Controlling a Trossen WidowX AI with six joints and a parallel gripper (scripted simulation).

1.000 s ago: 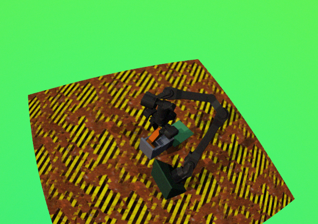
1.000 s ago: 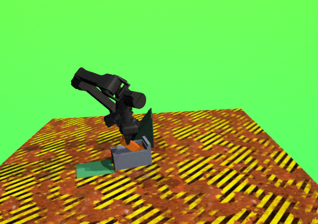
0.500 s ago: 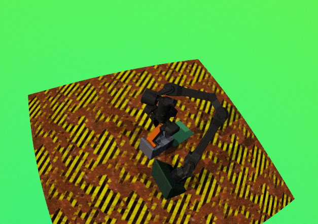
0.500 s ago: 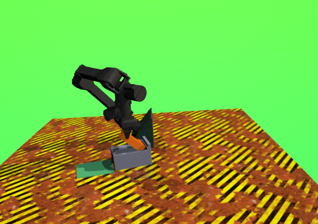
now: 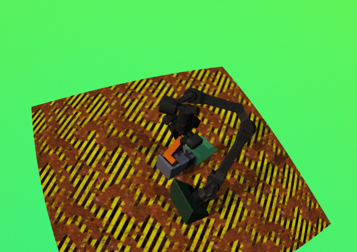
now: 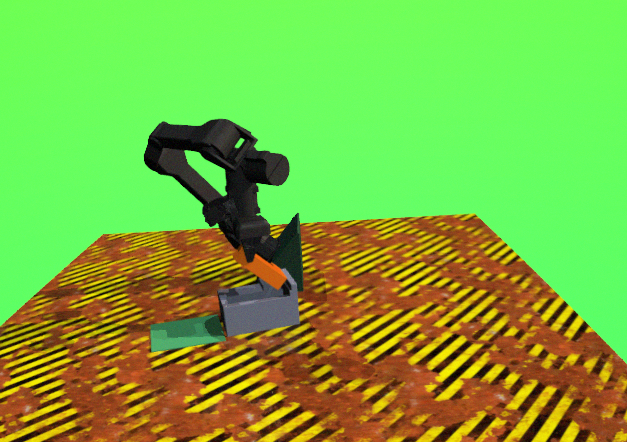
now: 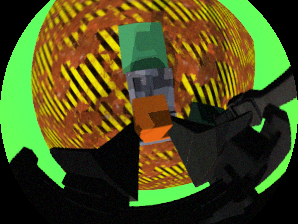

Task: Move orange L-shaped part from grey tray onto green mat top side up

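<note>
Right now my gripper tip is 20 mm short of the green mat, 140 mm to the left of it and 160 mm above it. From my gripper tip the other things lie so: orange L-shaped part: 20 mm behind, 30 mm to the left, 30 mm below.
</note>
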